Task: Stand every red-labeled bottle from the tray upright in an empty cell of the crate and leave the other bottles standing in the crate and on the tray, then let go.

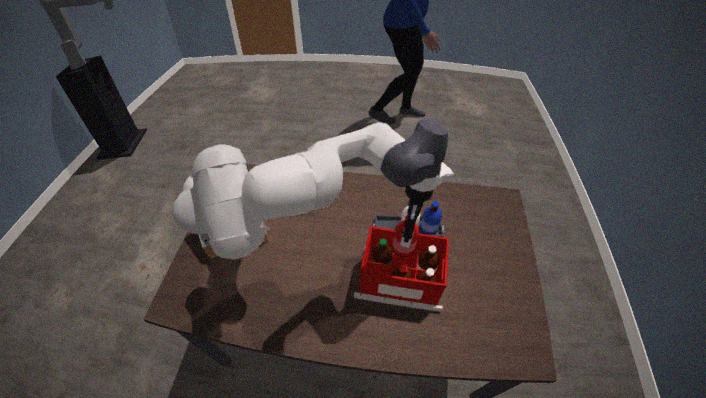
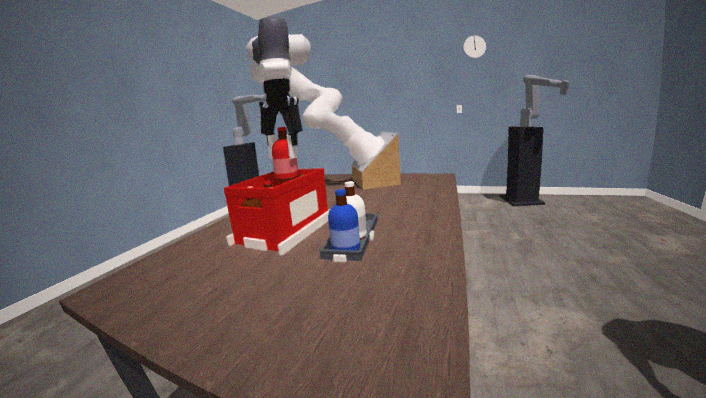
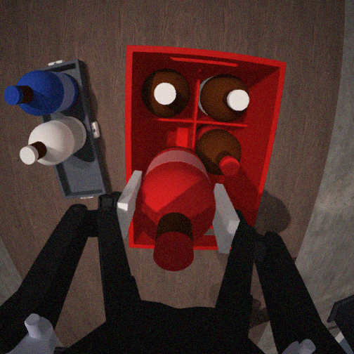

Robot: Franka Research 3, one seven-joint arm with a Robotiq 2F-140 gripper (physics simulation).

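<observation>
My gripper [image 1: 406, 242] [image 2: 283, 149] [image 3: 176, 190] is shut on a red bottle [image 1: 398, 244] [image 2: 284, 152] [image 3: 175, 192] with a red label. The bottle is upright over the middle cell on the tray side of the red crate [image 1: 367, 285] [image 2: 255, 222] [image 3: 129, 100], its base near rim height. Brown bottles stand in the crate: a green-capped one [image 1: 383, 252], two white-capped ones [image 3: 165, 93] [image 3: 238, 100] and a red-capped one [image 3: 217, 145]. A blue bottle [image 1: 431, 218] [image 2: 343, 225] [image 3: 42, 92] and a white bottle [image 2: 357, 207] [image 3: 52, 142] stand on the tray [image 2: 352, 255] [image 3: 80, 185].
White rails [image 1: 398, 302] [image 2: 305, 232] run along the crate's foot on the wooden table [image 1: 480, 300] [image 2: 320, 320]. The tray stands close beside the crate. A person [image 1: 406, 50] is on the floor behind the table.
</observation>
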